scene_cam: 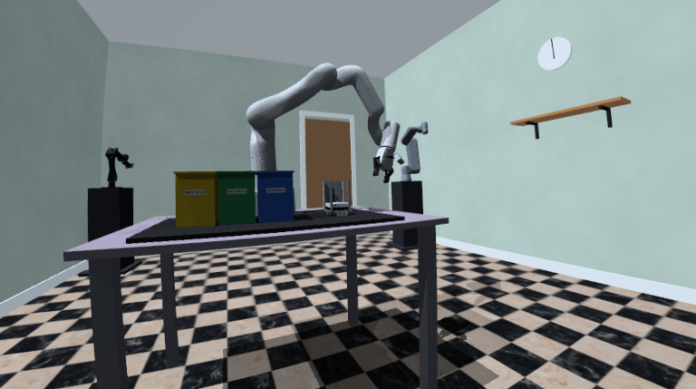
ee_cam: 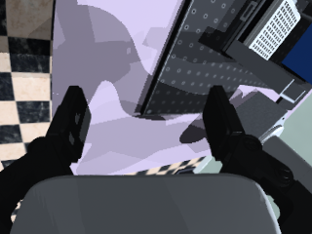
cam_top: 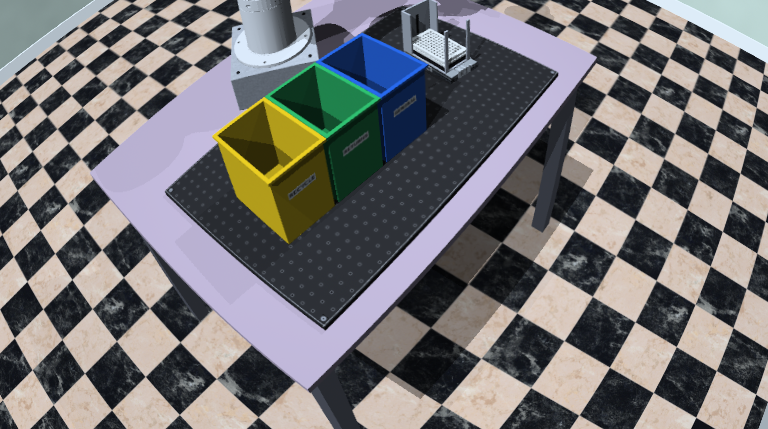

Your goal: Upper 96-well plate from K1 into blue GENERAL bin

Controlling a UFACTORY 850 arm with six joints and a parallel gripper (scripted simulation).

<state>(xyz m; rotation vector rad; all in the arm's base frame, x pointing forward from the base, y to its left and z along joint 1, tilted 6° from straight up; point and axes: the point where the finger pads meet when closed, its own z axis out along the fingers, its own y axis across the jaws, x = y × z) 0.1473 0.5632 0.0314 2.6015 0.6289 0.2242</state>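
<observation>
Right now my hand is 26 cm to the left of the white 96-well plate, 12 cm above it and 10 cm short of it. Round my hand: blue bin (53 cm to the right, 17 cm ahead, 7 cm below); green bin (66 cm to the right, 18 cm ahead, 7 cm below); dark plate (26 cm to the right, 13 cm below, 10 cm ahead).
</observation>
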